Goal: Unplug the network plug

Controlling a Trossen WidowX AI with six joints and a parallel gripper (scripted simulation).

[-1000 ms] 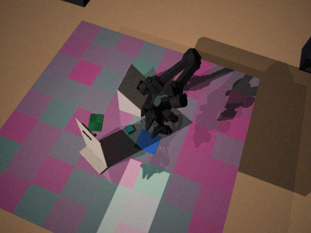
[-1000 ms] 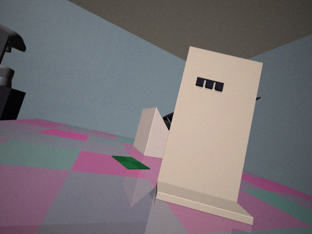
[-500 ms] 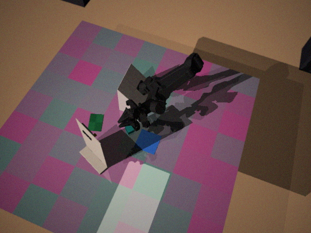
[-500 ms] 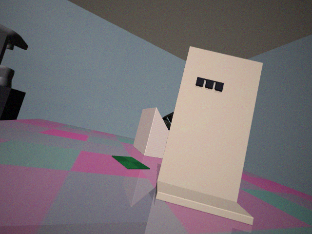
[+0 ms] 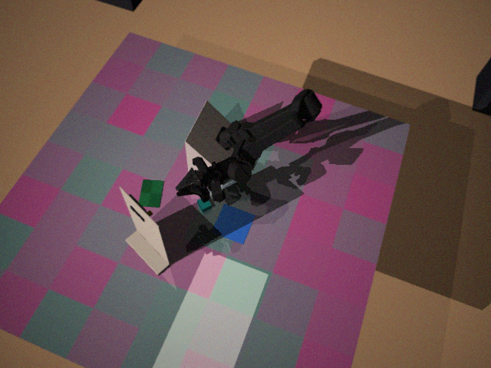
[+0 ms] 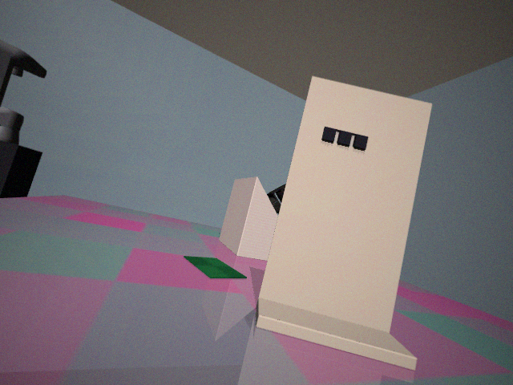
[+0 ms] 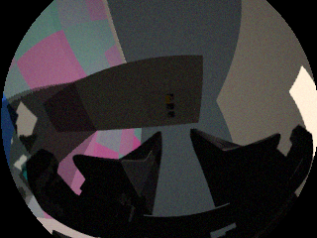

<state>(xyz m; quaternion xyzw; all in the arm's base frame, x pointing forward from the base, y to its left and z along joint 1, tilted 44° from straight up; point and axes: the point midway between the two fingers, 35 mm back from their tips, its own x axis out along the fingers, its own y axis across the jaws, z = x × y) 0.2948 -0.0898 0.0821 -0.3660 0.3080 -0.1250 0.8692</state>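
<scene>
Now: gripper tip 10 cm short of the network plug and 5 cm to the left of it. From my gripper tip the other things lie so: dark teal block (23 cm below, 10 cm behind, 4 cm to the left); then upright panel (12 cm ahead, 10 cm below, 7 cm to the right); then flat green patch (24 cm below, 15 cm to the right, 7 cm behind).
</scene>
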